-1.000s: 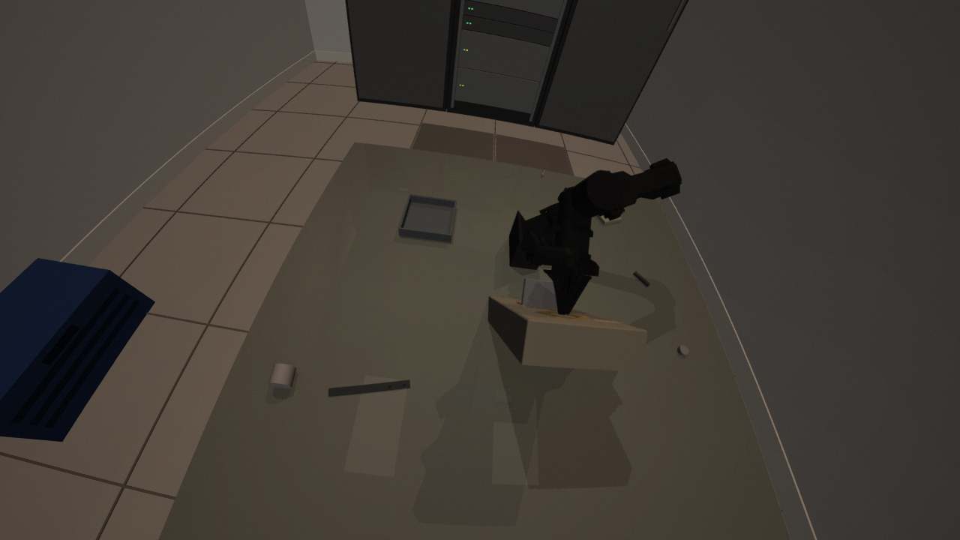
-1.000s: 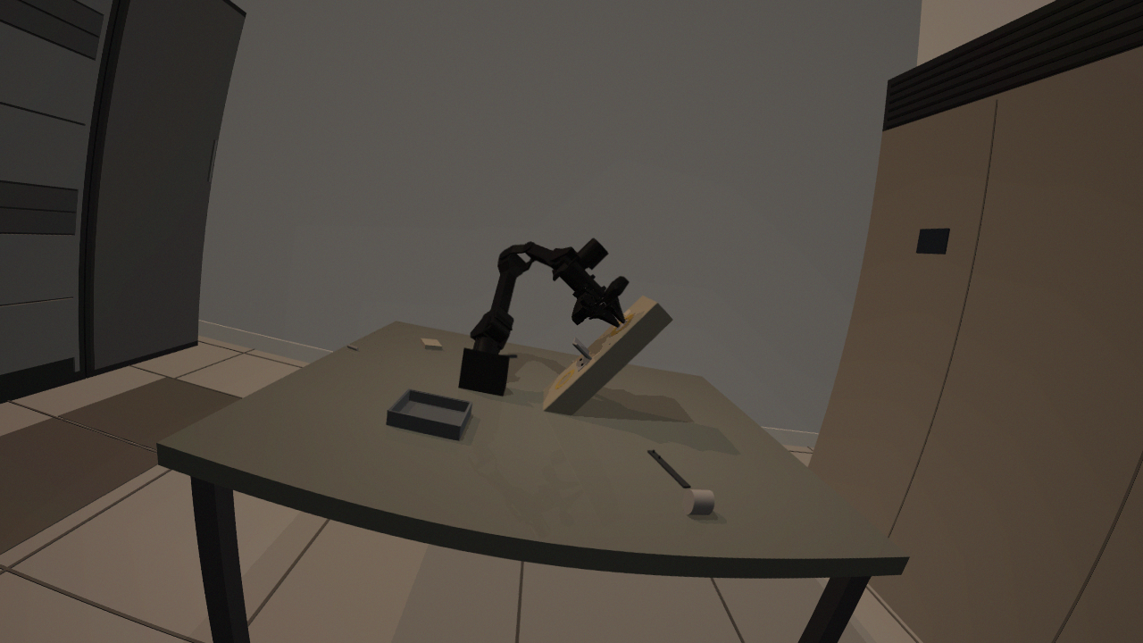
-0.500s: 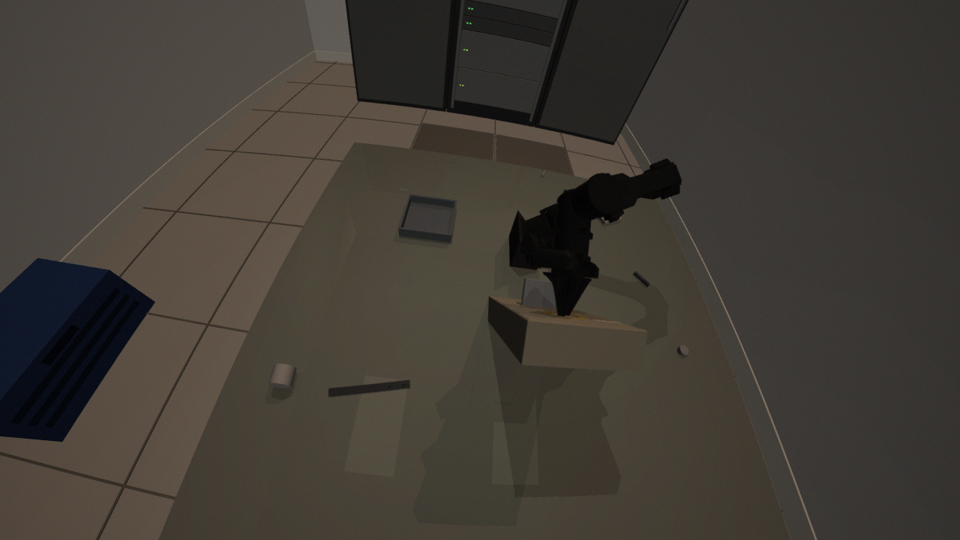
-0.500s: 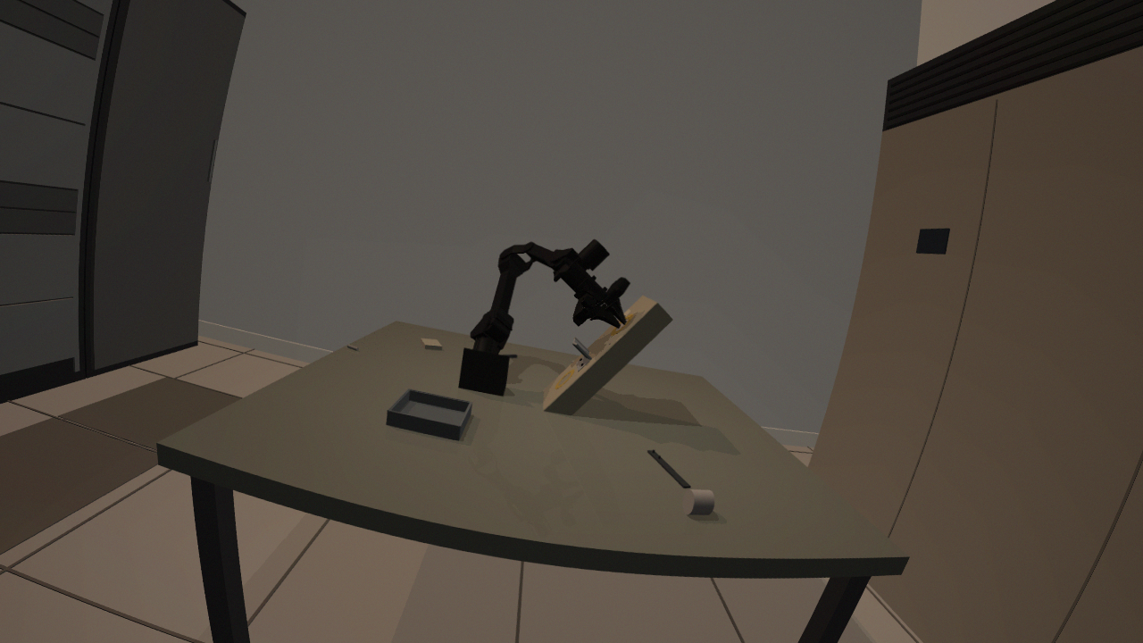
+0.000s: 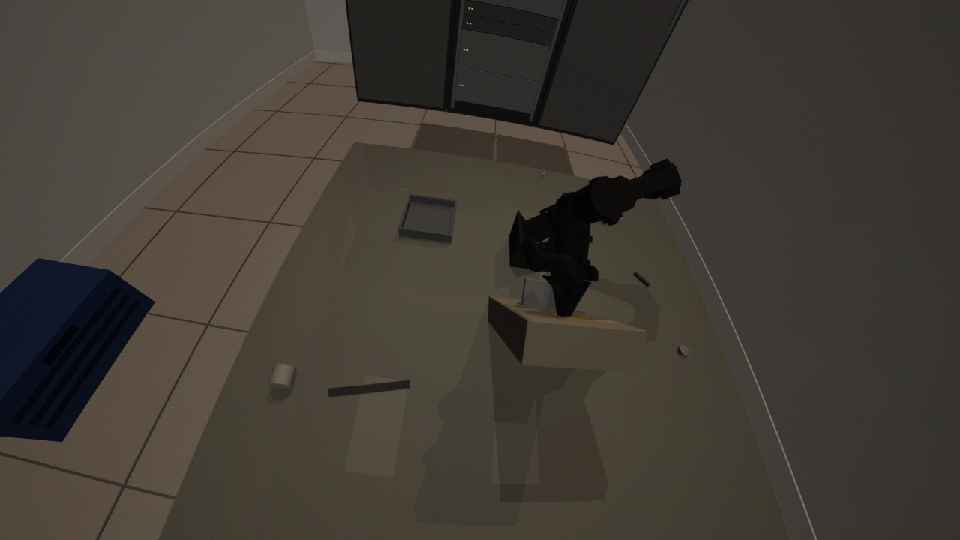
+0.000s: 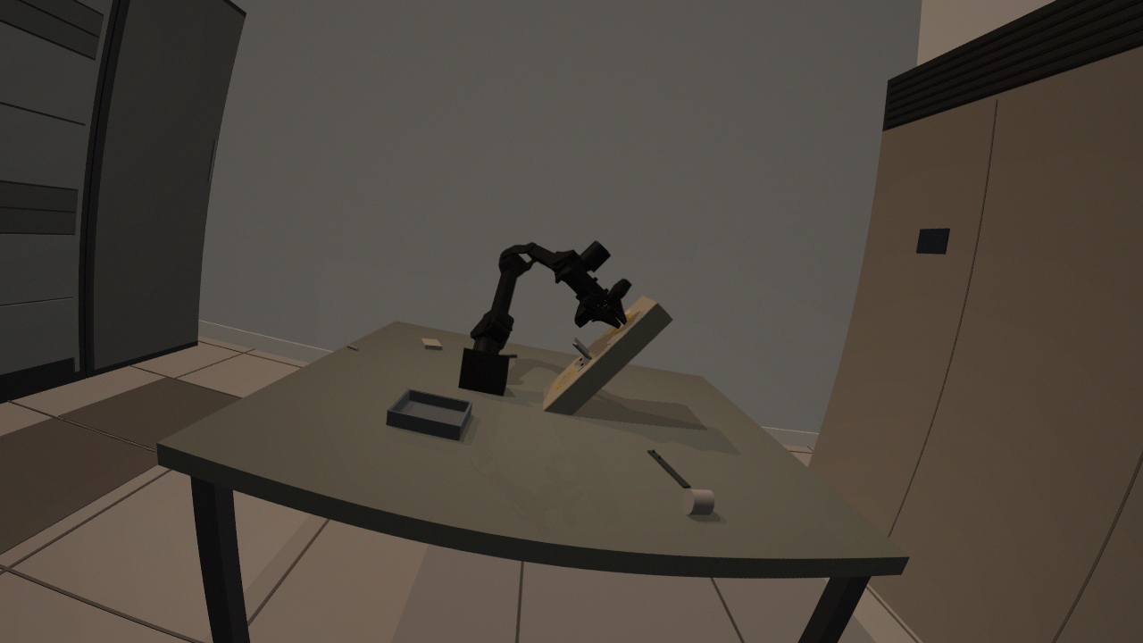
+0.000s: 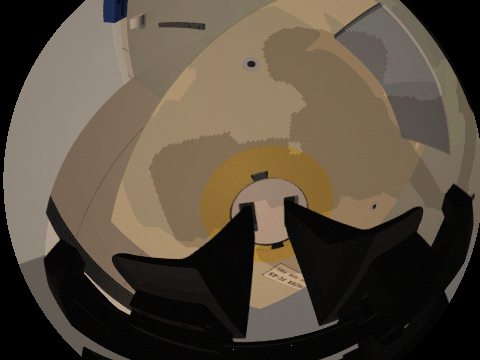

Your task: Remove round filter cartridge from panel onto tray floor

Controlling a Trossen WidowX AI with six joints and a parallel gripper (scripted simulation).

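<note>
The round filter cartridge is 10 mm ahead of my gripper tip and 10 mm below it. From my gripper tip the other things lie so: dark grey tray: 420 mm behind, 270 mm to the right, 220 mm below; then tan service panel: 40 mm behind, 80 mm below; then grey ledge: 90 mm behind, 100 mm below.
</note>
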